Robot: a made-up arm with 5 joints. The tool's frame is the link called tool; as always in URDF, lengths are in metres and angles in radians.
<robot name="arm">
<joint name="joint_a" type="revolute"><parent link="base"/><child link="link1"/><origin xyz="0 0 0.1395" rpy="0 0 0"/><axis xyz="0 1 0"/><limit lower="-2.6" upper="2.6" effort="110" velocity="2.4"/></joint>
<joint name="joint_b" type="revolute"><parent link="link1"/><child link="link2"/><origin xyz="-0.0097 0.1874 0.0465" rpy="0 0 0"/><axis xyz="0 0 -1"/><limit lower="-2.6" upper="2.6" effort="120" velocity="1.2"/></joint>
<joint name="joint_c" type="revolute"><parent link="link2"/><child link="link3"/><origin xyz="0.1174 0.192 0.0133" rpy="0 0 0"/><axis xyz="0 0 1"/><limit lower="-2.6" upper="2.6" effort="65" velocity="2.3"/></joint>
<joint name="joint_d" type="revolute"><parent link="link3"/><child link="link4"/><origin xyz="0.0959 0.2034 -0.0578" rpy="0 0 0"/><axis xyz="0 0 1"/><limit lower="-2.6" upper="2.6" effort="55" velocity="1.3"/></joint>
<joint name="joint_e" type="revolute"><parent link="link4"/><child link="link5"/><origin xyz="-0.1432 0.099 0.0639" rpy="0 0 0"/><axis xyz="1 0 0"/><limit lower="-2.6" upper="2.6" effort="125" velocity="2.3"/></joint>
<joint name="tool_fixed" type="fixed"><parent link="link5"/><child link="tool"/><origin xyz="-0.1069 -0.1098 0.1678" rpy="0 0 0"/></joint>
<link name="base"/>
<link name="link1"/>
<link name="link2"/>
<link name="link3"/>
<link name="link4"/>
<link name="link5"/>
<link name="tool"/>
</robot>
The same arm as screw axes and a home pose.
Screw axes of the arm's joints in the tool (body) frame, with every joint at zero. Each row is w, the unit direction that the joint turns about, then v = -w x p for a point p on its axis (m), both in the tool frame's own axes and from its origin. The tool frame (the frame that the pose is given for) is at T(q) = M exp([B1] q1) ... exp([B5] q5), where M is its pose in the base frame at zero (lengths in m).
B1 = (0, 1, 0, 0.2337, 0, 0.0465)
B2 = (0, 0, -1, 0.3846, 0.0368, 0)
B3 = (0, 0, 1, -0.1926, -0.1542, 0)
B4 = (0, 0, 1, 0.0108, -0.2501, 0)
B5 = (1, 0, 0, 0, -0.1678, -0.1098)
M: xyz -0.0465 0.572 0.3732 (m) quaternion w x y z 1 0 0 0
Joint limits (rad, base to tool): -2.6..2.6 -2.6..2.6 -2.6..2.6 -2.6..2.6 -2.6..2.6

